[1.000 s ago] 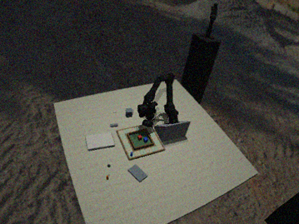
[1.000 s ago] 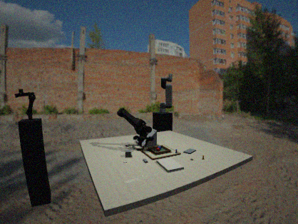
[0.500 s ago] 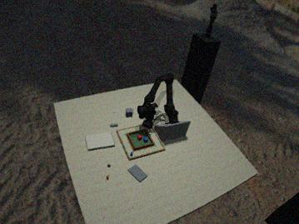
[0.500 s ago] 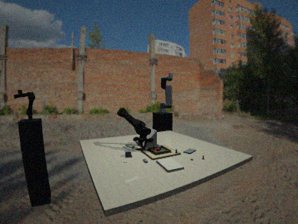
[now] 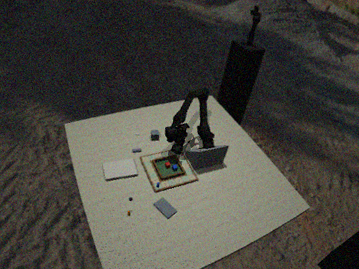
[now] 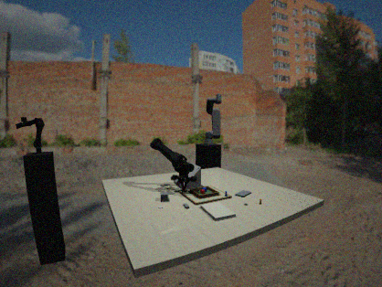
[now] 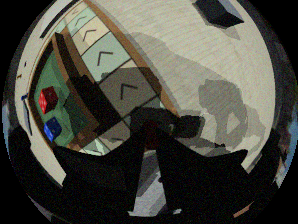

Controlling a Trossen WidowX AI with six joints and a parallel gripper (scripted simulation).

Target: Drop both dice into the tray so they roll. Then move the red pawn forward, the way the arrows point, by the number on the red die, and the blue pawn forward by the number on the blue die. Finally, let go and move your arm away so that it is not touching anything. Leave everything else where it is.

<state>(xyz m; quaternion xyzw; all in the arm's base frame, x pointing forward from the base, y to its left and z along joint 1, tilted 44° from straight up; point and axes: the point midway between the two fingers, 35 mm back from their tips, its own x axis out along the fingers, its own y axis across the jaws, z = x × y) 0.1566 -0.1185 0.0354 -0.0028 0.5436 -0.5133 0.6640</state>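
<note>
Right now my gripper tip is 240 mm short of the blue pawn and 210 mm to the right of it. From my gripper tip the other things lie so: small grey cube 190 mm to the right, 80 mm ahead; white flat plate 410 mm ahead, 20 mm below; green tray 120 mm ahead, 100 mm to the left, 20 mm below.
</note>
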